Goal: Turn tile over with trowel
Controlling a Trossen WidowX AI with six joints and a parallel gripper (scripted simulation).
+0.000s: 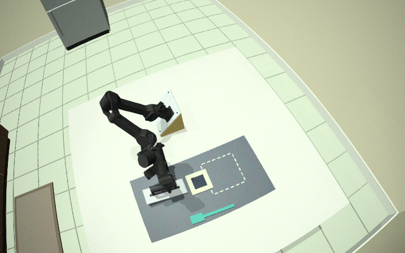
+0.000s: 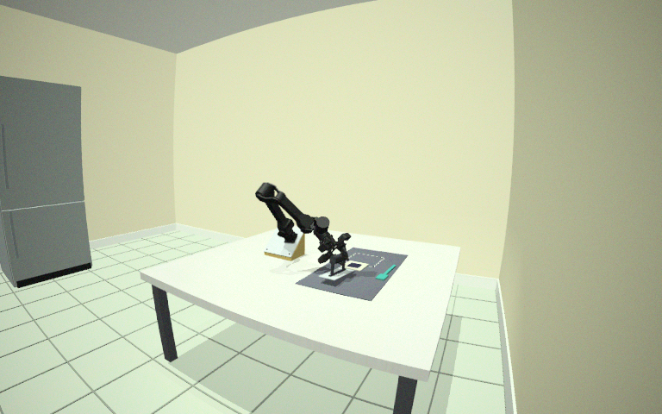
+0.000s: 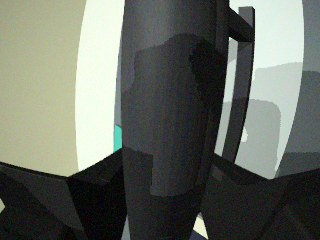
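The tile lies 15 cm to the left of my gripper tip and 6 cm below it. From my gripper tip the other things lie so: grey mat 3 cm ahead, 14 cm to the left, 8 cm below; then teal flat tool 16 cm ahead, 11 cm to the left, 6 cm below.
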